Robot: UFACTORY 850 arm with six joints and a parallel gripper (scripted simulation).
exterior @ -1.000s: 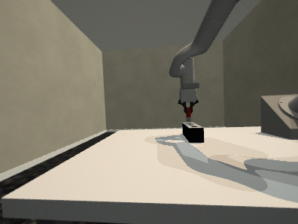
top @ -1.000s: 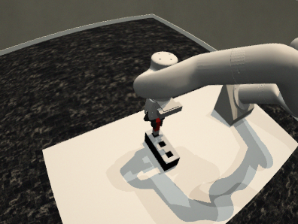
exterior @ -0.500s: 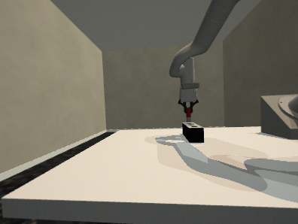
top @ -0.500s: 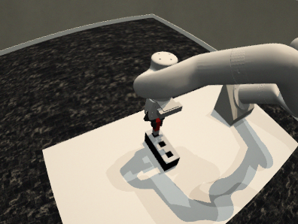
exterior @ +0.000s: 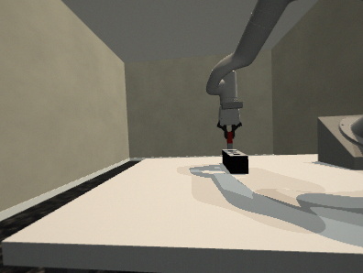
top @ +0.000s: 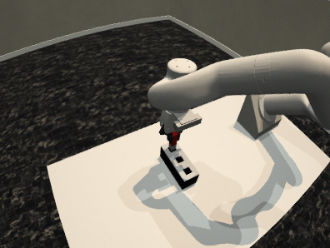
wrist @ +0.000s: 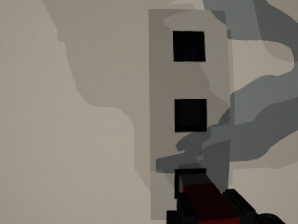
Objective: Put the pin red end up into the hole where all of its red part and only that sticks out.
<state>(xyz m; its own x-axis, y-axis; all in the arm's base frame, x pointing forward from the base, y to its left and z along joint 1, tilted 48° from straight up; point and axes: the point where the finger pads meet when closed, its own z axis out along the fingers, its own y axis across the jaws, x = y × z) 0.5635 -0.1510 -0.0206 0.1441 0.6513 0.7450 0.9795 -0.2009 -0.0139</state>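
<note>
Now: the pin 10 mm below my hand. Round my hand: black block (10 mm ahead, 60 mm to the left, 120 mm below).
</note>
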